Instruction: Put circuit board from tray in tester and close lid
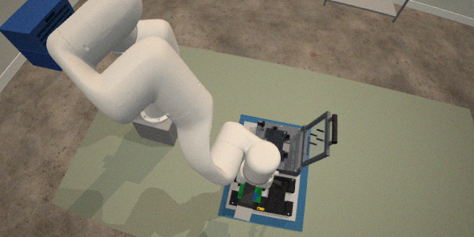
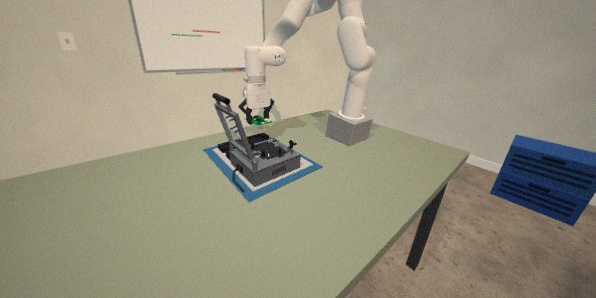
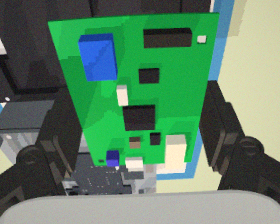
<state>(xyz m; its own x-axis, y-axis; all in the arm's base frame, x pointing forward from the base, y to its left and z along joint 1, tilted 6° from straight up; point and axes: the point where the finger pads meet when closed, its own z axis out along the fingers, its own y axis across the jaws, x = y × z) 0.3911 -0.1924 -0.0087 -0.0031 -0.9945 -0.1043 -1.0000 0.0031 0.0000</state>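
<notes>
The green circuit board lies right at my hand. From my hand the other things lie so: tester lid 180 mm ahead, 170 mm to the left, 60 mm above; then latch hook 230 mm to the left, 40 mm below.
</notes>
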